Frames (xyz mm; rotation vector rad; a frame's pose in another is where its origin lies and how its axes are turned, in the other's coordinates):
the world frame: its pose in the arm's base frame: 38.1 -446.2 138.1 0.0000 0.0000 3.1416
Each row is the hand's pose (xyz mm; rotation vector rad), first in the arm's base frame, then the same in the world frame.
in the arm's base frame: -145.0 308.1 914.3 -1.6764 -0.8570 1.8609
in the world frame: 183.1 -754.3 776.2 -0.7043 1.3776 -0.5490
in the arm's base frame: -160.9 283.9 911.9 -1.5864 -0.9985 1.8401
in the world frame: 199.0 -730.1 773.8 -0.8261 1.3125 -0.5722
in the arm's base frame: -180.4 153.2 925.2 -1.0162 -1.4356 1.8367
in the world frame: 218.5 -599.4 787.1 -1.2062 0.8538 -0.6593
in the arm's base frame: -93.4 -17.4 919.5 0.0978 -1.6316 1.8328
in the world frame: 131.5 -428.8 781.4 -1.3923 -0.0834 -0.7481
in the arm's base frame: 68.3 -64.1 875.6 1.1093 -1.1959 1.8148
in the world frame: -30.2 -382.1 737.5 -1.0259 -0.9516 -0.7658
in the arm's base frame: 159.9 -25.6 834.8 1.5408 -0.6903 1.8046
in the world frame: -121.8 -420.6 696.7 -0.5900 -1.3169 -0.7357
